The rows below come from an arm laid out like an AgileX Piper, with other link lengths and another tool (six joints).
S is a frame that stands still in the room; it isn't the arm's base.
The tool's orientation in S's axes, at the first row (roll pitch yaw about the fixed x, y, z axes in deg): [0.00 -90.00 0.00]
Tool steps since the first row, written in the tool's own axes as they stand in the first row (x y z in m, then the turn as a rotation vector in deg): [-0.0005 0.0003 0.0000 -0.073 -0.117 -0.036]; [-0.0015 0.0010 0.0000 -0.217 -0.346 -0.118]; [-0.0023 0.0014 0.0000 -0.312 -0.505 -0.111]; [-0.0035 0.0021 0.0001 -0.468 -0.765 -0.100]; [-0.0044 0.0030 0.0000 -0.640 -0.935 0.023]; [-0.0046 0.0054 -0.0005 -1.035 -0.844 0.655]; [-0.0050 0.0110 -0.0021 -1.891 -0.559 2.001]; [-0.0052 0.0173 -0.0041 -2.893 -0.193 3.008]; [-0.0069 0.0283 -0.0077 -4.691 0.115 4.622]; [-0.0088 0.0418 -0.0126 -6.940 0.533 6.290]
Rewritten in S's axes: [0.0000 0.0003 -0.0005 0.036 -0.117 -0.073]; [0.0000 0.0010 -0.0015 0.118 -0.346 -0.217]; [0.0000 0.0014 -0.0023 0.111 -0.505 -0.312]; [-0.0001 0.0021 -0.0035 0.100 -0.765 -0.468]; [0.0000 0.0030 -0.0044 -0.023 -0.935 -0.640]; [0.0005 0.0054 -0.0046 -0.655 -0.844 -1.035]; [0.0021 0.0110 -0.0050 -2.001 -0.559 -1.891]; [0.0041 0.0173 -0.0052 -3.008 -0.193 -2.893]; [0.0077 0.0283 -0.0069 -4.622 0.115 -4.691]; [0.0126 0.0418 -0.0088 -6.290 0.533 -6.940]
